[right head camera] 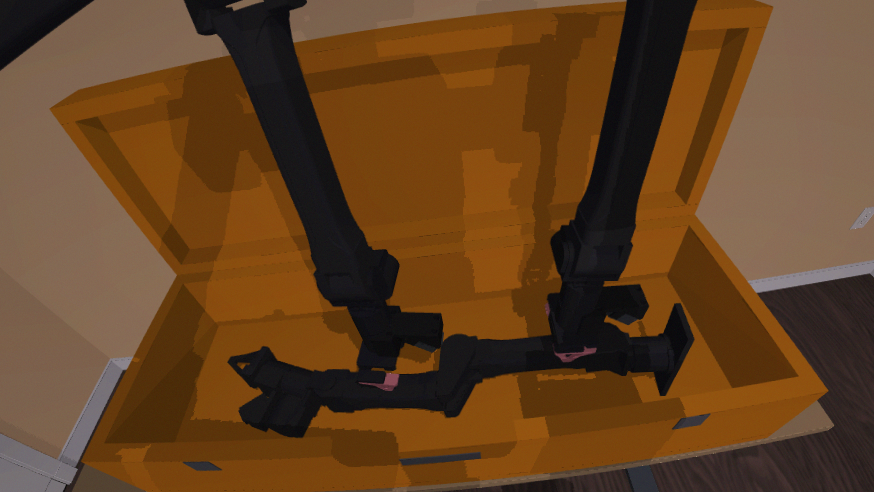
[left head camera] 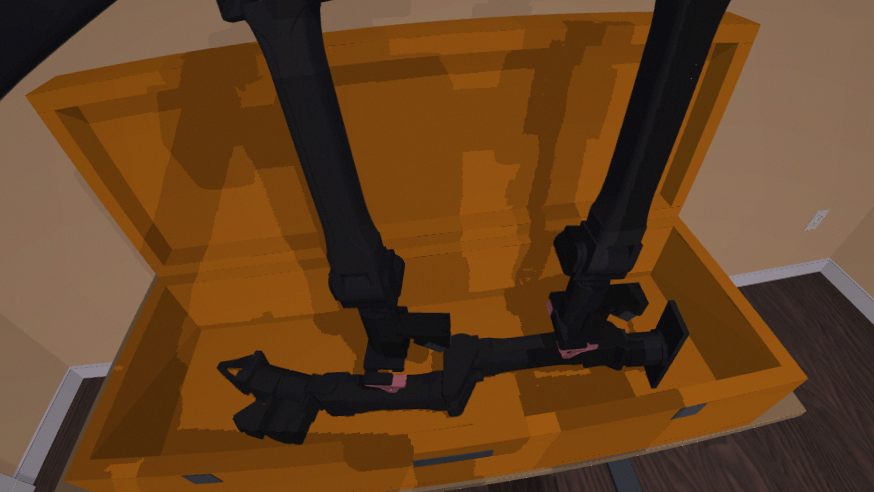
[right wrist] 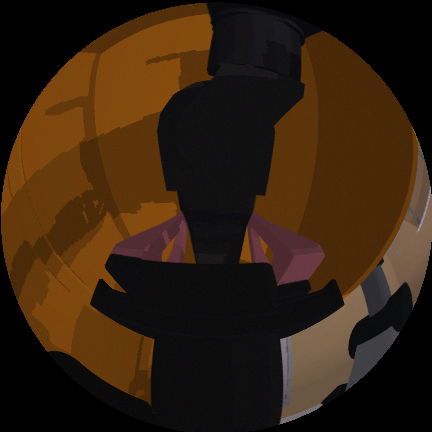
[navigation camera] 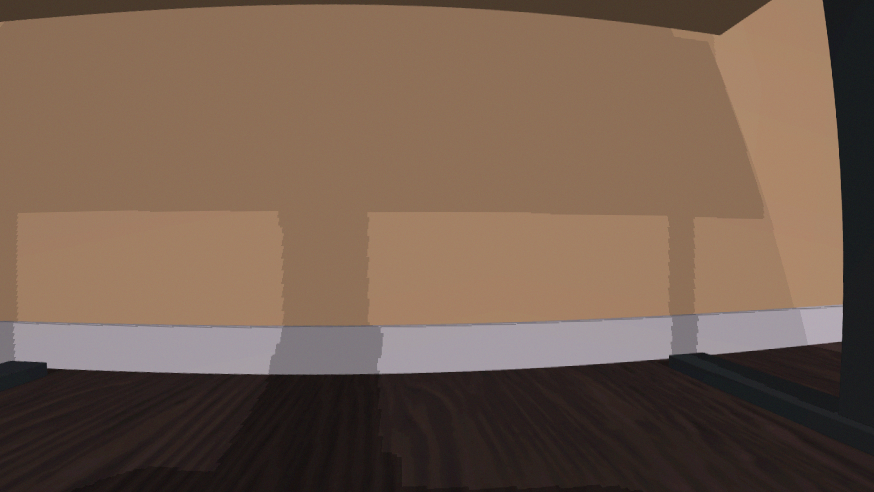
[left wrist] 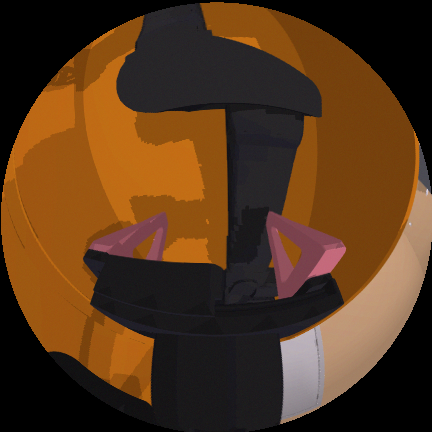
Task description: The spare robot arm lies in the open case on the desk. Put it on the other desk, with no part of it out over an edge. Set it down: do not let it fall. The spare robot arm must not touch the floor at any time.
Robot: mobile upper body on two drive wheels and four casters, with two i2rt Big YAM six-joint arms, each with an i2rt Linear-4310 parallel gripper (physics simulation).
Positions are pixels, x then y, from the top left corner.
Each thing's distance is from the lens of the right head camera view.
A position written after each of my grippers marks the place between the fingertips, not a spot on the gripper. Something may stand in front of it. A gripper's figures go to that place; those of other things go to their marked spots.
my left gripper (right head camera: 393, 366): 76 cm
orange case (right head camera: 182, 149): 87 cm
gripper end (right head camera: 267, 373): 85 cm
